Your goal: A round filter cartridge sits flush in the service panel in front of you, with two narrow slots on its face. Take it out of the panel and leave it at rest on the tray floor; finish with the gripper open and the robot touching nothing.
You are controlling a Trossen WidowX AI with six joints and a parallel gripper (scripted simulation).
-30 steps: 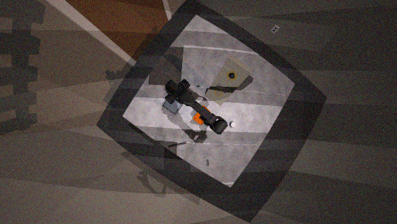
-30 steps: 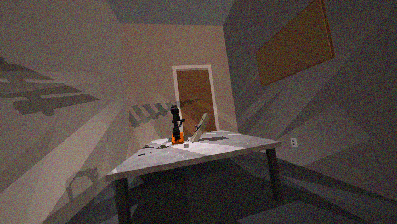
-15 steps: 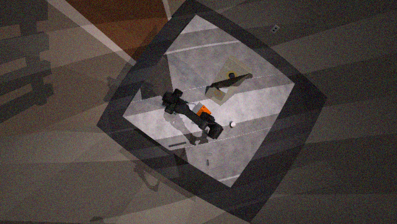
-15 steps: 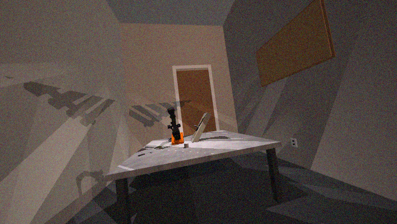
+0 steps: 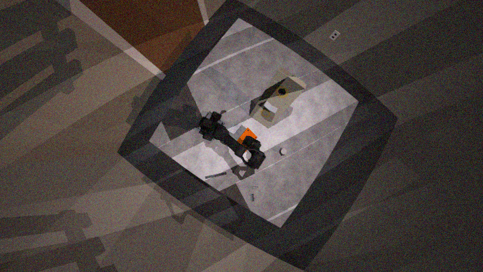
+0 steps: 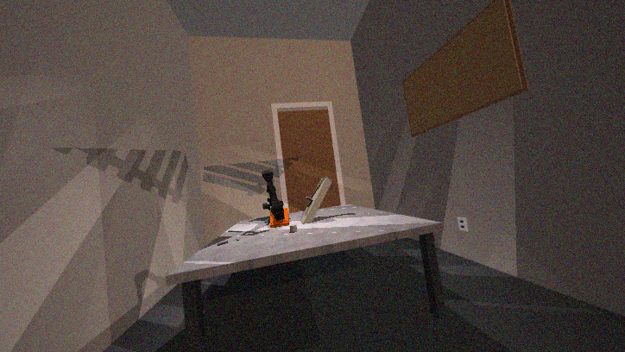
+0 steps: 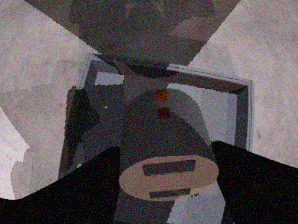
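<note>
My gripper tip is right at the round filter cartridge. From my gripper tip the other things lie so: grey square tray (7 cm below); then service panel (35 cm ahead, 32 cm to the right, 10 cm above).
</note>
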